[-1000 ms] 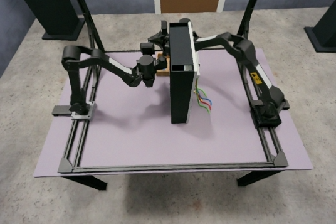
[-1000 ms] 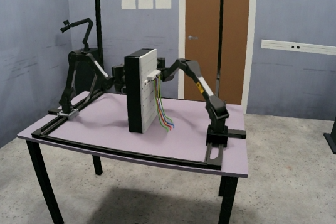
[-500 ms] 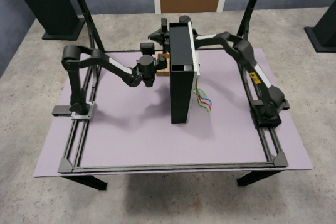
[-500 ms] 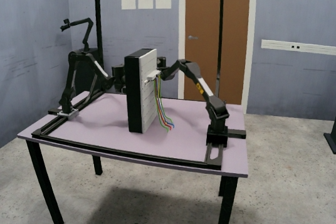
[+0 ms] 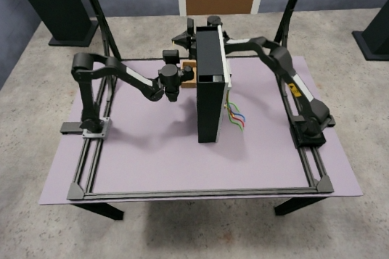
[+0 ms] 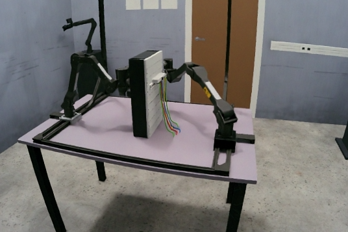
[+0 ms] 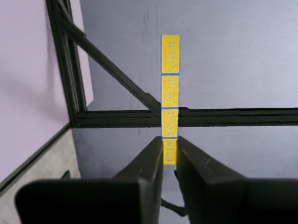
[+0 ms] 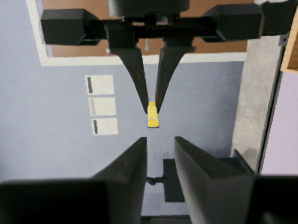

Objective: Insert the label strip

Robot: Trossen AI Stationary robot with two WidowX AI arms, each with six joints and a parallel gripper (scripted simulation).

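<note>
Now: the yellow label strip 3 cm ahead of my left hand and 2 cm to the right of it. The rest, counted from my left hand: white jack panel 26 cm ahead, 17 cm to the left, 2 cm below.
</note>
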